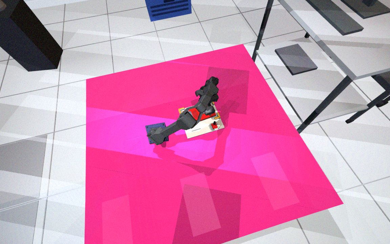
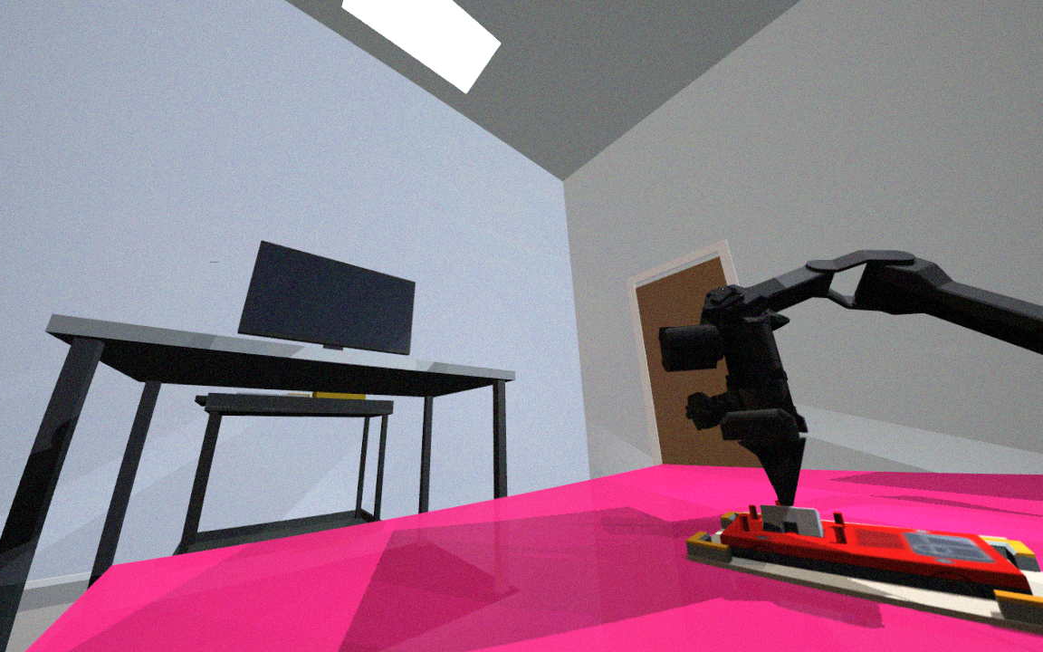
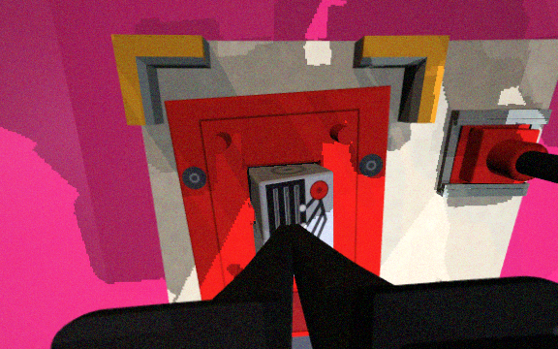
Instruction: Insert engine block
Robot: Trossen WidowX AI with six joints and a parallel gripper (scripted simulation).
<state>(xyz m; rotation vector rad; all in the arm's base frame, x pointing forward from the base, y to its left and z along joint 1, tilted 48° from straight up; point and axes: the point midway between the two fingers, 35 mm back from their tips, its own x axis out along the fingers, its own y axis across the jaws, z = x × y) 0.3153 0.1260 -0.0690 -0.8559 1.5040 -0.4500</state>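
Now: gripper tip 2 cm above the grey engine block.
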